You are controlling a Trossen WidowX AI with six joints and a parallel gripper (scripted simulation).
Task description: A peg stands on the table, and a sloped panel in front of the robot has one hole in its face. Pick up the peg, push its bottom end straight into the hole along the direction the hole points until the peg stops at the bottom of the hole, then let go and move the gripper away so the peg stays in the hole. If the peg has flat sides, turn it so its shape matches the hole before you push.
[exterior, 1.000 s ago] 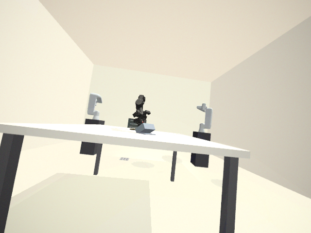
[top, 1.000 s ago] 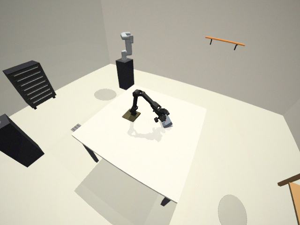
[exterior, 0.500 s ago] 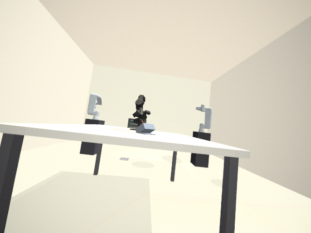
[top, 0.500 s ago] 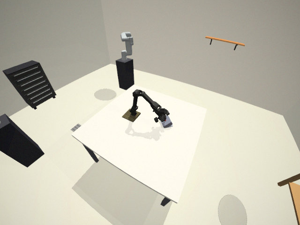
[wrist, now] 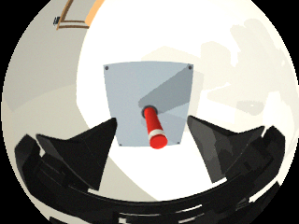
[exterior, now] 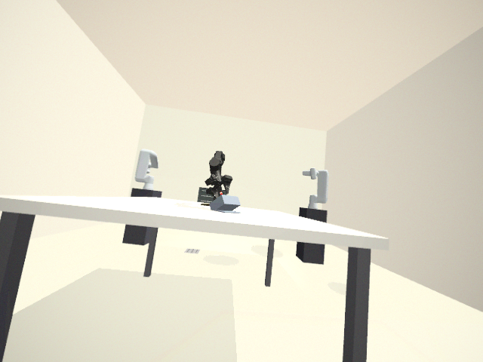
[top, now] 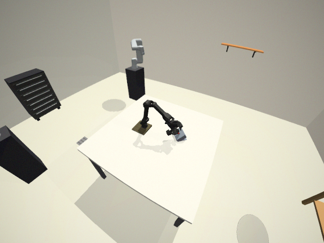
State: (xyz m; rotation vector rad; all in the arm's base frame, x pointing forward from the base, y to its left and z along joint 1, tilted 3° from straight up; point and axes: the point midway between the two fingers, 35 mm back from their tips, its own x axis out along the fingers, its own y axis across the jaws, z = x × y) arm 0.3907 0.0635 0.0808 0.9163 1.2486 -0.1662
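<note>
My gripper tip is 1 cm past the red peg, 1 cm to the left of it and 1 cm below it. From my gripper tip the other things lie so: sloped panel: 2 cm ahead, 2 cm to the left, 4 cm below.
</note>
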